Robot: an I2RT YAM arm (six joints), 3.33 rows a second.
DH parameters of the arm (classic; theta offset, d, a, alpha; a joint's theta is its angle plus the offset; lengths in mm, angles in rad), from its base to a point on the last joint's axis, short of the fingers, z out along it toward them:
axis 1: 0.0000 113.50 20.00 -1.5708
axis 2: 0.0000 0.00 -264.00 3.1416
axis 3: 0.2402 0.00 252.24 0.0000
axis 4: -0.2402 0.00 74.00 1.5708
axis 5: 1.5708 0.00 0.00 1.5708
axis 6: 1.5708 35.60 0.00 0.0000
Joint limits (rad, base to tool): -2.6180..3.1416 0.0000..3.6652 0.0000..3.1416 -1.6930..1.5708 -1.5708..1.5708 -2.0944..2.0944
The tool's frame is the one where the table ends.
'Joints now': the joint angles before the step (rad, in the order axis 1, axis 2, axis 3, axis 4, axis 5, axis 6). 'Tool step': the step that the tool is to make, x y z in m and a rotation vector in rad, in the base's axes. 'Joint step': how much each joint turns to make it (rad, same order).
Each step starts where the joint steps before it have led.
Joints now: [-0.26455 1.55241 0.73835 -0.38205 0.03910 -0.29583]
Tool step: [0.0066 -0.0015 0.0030 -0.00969 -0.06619 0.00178]
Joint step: [-0.00003 0.00001 0.00060 0.06578 -0.00802 0.00150]
